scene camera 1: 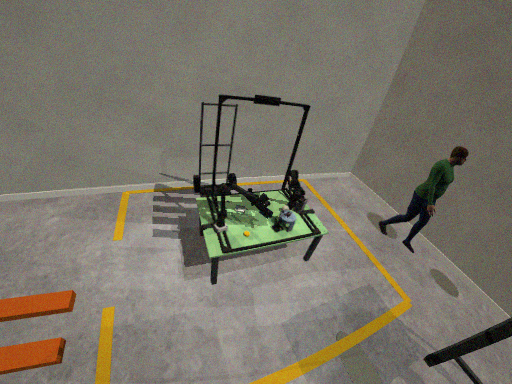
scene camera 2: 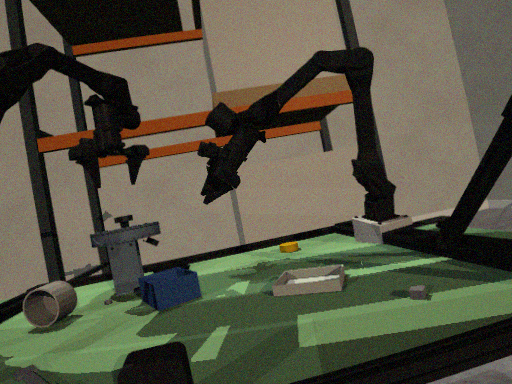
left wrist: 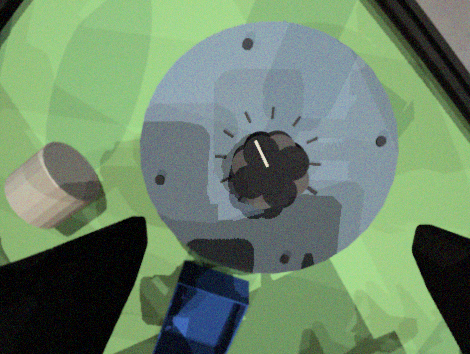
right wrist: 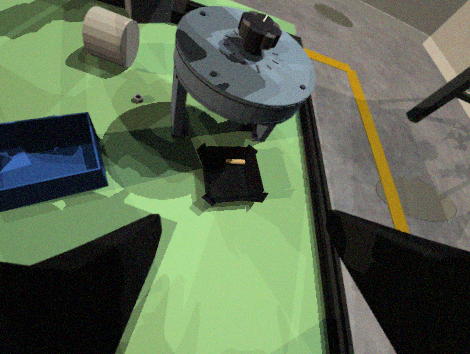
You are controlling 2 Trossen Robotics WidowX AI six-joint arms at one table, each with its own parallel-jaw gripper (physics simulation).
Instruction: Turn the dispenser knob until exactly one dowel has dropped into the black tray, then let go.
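Frame: origin at the left arm's base, x ahead, y left, z up, level; metres.
Seen in the pictures: left gripper, fingertip midpoint: [scene camera 1: 291,207] [scene camera 2: 116,186] [left wrist: 279,234]; right gripper, fingertip midpoint: [scene camera 2: 203,199] [right wrist: 245,220]; right arm's base at its link origin: [scene camera 1: 220,224] [scene camera 2: 380,217].
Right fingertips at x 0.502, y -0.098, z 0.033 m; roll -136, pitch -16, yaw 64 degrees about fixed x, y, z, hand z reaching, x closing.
A point is followed by its place in that frame.
The dispenser is a round grey-blue drum [scene camera 2: 125,234] @[x 0.313, y -0.059, z -0.014 m] [left wrist: 310,65] @[x 0.341, y 0.080, z 0.000 m] [right wrist: 220,55] @[x 0.342, y -0.024, z 0.000 m] on legs. Its dark lobed knob [scene camera 2: 123,220] @[x 0.329, y -0.001, z 0.018 m] [left wrist: 270,175] @[x 0.335, y 0.017, z 0.029 m] [right wrist: 257,32] @[x 0.349, y 0.004, z 0.028 m] has a white pointer line, which in the left wrist view points up and slightly left. The black tray [right wrist: 232,185] @[x 0.432, y -0.008, z -0.143 m] lies on the table beside the drum. One tan dowel [right wrist: 236,161] @[x 0.401, y 0.012, z -0.136 m] lies in the tray. My left gripper [scene camera 2: 116,185] @[x 0.333, y 0.019, z 0.105 m] [left wrist: 279,234] @[x 0.333, y 0.019, z 0.105 m] is open and empty, above the knob and clear of it. My right gripper [scene camera 2: 206,197] @[x 0.502, y -0.098, z 0.033 m] [right wrist: 245,220] @[x 0.502, y -0.098, z 0.033 m] is open and empty, raised to the right of the dispenser in scene camera 2.
A blue bin [scene camera 2: 172,289] @[x 0.320, y -0.267, z -0.117 m] [left wrist: 200,320] @[x 0.335, y -0.232, z -0.143 m] [right wrist: 50,185] @[x 0.373, y -0.211, z -0.112 m] stands near the dispenser. A beige cylinder [scene camera 2: 60,300] @[x 0.162, y -0.131, z -0.104 m] [left wrist: 40,200] @[x 0.155, y -0.094, z -0.076 m] [right wrist: 102,35] @[x 0.171, y -0.110, z -0.090 m] lies on its side. A small nut [right wrist: 137,98] @[x 0.253, y -0.087, z -0.139 m], a beige tray [scene camera 2: 310,289] @[x 0.455, y -0.462, z -0.139 m], a yellow disc [scene camera 2: 289,247] @[x 0.678, y -0.183, z -0.133 m] and a small grey block [scene camera 2: 418,292] @[x 0.485, y -0.611, z -0.137 m] are on the table.
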